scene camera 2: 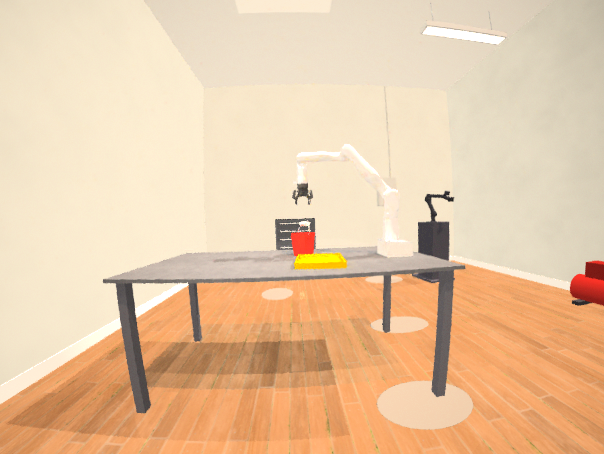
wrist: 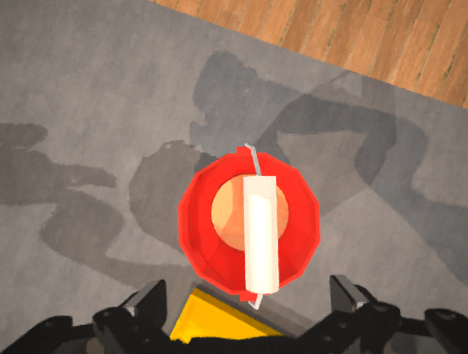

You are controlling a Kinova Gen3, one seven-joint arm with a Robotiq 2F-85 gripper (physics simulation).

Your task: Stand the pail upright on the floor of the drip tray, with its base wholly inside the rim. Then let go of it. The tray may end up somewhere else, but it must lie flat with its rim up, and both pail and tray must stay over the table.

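Where they show: gripper, between the fingertips: [scene camera 2: 303, 205] [wrist: 246, 295]; arm's base, origin of its link: [scene camera 2: 389, 239].
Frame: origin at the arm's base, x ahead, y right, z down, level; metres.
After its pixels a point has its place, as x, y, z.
Note:
The red pail [scene camera 2: 303, 244] @(0.554, 0.130, 0.013) [wrist: 200, 225] @(0.607, 0.174, 0.018) stands upright on the table, beside the tray and behind it in the scene view. Its bail is raised, with a white grip [scene camera 2: 304, 224] @(0.535, 0.172, -0.117) [wrist: 261, 235] @(0.529, 0.207, -0.137) above the mouth, running nearly up and down in the wrist view. The yellow drip tray [scene camera 2: 320, 265] @(0.532, -0.224, 0.079) [wrist: 220, 320] @(0.547, 0.018, 0.091) lies flat, rim up; in the wrist view part of it shows at the bottom, the rest hidden by the gripper. My gripper [scene camera 2: 303, 202] @(0.536, 0.192, -0.249) [wrist: 246, 295] @(0.536, 0.192, -0.249) is open and empty, fingers down, above the pail and apart from its grip.
The grey table [scene camera 2: 240, 270] @(0.930, -0.152, 0.095) [wrist: 100, 60] @(0.858, 0.396, 0.095) bears the arm's white base [scene camera 2: 395, 248] @(0.024, -0.098, 0.043) at its right rear. In the wrist view a table edge crosses the upper right, with wooden floor [wrist: 320, 30] beyond. A black cabinet [scene camera 2: 433, 245] with a small dark arm stands behind the table.

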